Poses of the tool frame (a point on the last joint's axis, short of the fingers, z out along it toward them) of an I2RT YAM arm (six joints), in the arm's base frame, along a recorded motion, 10 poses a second.
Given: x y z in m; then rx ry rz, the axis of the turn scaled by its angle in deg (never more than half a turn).
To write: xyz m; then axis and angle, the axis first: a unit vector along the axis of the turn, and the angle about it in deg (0 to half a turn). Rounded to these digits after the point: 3 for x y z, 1 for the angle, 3 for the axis.
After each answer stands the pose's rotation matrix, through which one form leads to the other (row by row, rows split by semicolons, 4 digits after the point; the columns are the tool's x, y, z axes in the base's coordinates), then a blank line. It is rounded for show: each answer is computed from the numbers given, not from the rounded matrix.
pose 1, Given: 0.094 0.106 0.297 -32.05 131.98 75.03
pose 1, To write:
0.094 0.106 0.297 -0.207 0.851 0.484 155.2
-0.8261 -0.5383 0.1668; -0.1320 0.4726 0.8713; -0.5478 0.6978 -0.4615

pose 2, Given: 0.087 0.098 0.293 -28.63 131.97 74.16
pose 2, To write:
0.087 0.098 0.293 -0.186 0.857 0.481 154.1
-0.8337 -0.5129 0.2048; -0.0918 0.4943 0.8644; -0.5446 0.7019 -0.4592

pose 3, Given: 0.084 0.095 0.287 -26.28 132.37 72.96
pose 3, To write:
0.084 0.095 0.287 -0.171 0.863 0.476 153.4
-0.8387 -0.4928 0.2318; -0.0671 0.5160 0.8540; -0.5405 0.7006 -0.4658

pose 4, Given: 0.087 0.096 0.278 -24.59 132.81 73.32
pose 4, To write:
0.087 0.096 0.278 -0.160 0.864 0.477 153.7
-0.8478 -0.4737 0.2383; -0.0507 0.5198 0.8528; -0.5279 0.7109 -0.4647

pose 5, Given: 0.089 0.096 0.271 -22.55 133.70 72.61
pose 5, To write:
0.089 0.096 0.271 -0.147 0.869 0.472 153.8
-0.8565 -0.4502 0.2524; -0.0334 0.5364 0.8433; -0.5150 0.7139 -0.4745

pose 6, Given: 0.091 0.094 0.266 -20.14 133.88 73.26
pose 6, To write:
0.091 0.094 0.266 -0.131 0.870 0.476 153.9
-0.8658 -0.4251 0.2639; -0.0069 0.5376 0.8432; -0.5003 0.7282 -0.4684

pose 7, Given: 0.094 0.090 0.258 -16.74 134.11 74.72
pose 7, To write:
0.094 0.090 0.258 -0.108 0.868 0.484 154.4
-0.8797 -0.3879 0.2751; 0.0298 0.5324 0.8460; -0.4746 0.7524 -0.4568

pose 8, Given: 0.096 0.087 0.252 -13.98 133.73 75.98
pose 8, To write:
0.096 0.087 0.252 -0.091 0.866 0.492 154.4
-0.8866 -0.3613 0.2889; 0.0632 0.5240 0.8494; -0.4583 0.7712 -0.4418

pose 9, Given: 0.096 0.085 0.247 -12.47 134.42 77.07
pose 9, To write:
0.096 0.085 0.247 -0.080 0.865 0.496 155.4
-0.8973 -0.3385 0.2834; 0.0735 0.5183 0.8520; -0.4353 0.7854 -0.4402

